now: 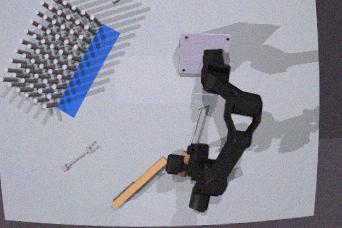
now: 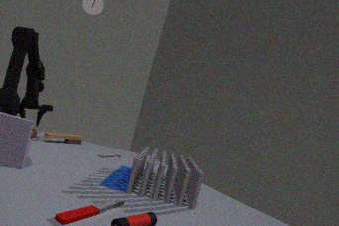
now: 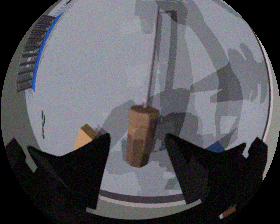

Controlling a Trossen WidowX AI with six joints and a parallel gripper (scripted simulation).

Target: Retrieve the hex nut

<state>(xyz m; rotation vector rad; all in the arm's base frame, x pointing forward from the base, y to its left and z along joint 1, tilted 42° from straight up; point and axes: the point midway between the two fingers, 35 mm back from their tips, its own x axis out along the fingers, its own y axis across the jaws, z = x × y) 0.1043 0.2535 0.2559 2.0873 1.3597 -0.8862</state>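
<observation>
My gripper tip is 8 cm to the left of the brown-handled hook tool, 4 cm above it and 3 cm past it. The rest, counted from my gripper tip: wrench (41 cm ahead, 5 cm below, 2 cm to the right); then blue taped strip (35 cm to the right, 35 cm ahead, 5 cm below); then hex nut (47 cm to the right, 46 cm ahead, 5 cm below).
</observation>
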